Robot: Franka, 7 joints.
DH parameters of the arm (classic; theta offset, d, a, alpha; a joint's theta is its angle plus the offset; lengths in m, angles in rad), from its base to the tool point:
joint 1: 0 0.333 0 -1.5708
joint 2: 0 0 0 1.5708
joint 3: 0 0.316 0.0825 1.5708
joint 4: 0 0 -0.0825 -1.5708
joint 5: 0 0.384 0 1.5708
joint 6: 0 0 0.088 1.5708
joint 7: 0 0.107 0 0
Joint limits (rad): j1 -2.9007..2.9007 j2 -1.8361..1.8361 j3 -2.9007..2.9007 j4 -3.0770..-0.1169 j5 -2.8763..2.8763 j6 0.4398..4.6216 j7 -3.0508..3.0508
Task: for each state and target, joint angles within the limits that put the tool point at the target. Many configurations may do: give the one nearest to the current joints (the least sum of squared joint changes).
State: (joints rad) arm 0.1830 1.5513 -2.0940 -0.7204 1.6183 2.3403 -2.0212
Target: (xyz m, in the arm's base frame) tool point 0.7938 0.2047 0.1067
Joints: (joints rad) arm 0.4713 1.8361 -1.7522 -0.3396 1.6542 2.1553 -2.0212
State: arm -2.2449 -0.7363 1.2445 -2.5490 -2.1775 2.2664 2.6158
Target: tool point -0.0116 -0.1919 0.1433
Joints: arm -2.7871 -0.6402 1.7330 -3.0770 -2.2127 2.6538 2.6158
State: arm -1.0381 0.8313 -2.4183 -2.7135 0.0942 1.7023 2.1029
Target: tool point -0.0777 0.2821 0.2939
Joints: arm -1.5678 0.4328 -2.8229 -2.8076 -0.0288 1.8679 2.1029
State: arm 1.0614 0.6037 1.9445 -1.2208 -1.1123 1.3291 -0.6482
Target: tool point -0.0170 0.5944 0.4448
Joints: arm 0.6496 0.8490 1.5149 -1.5603 -1.0384 1.0610 -0.6482
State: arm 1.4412 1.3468 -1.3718 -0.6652 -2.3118 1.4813 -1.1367
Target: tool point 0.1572 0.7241 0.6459
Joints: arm 1.5972 1.2452 -1.4097 -0.5301 -2.2978 1.3217 -1.1367
